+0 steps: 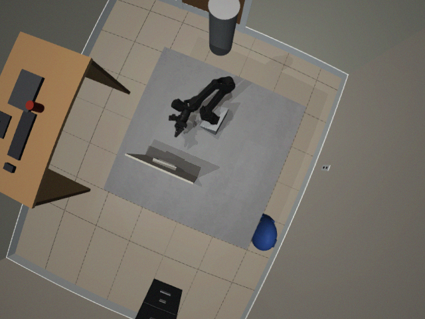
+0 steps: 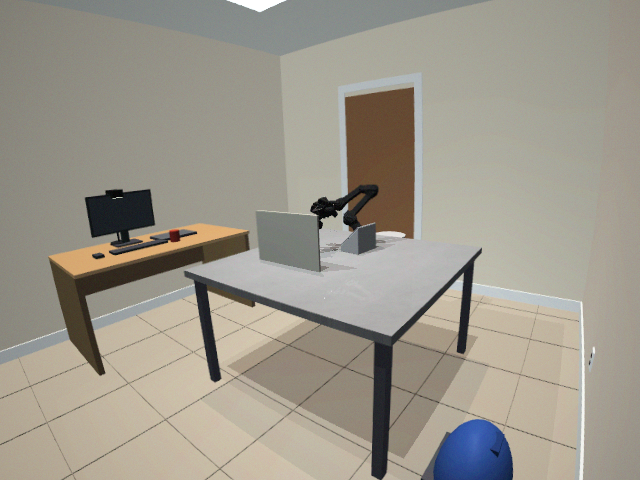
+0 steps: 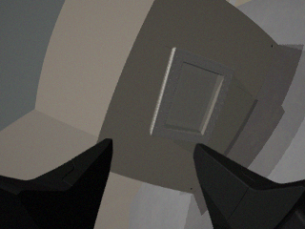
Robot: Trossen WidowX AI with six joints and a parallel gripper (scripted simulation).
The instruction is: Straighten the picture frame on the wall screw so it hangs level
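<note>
My gripper tip is 20 cm short of the pale picture frame, 9 cm above it and 2 cm to the left of it. The rest, counted from my gripper tip: wall panel (22 cm ahead, 10 cm below, 1 cm to the right).
</note>
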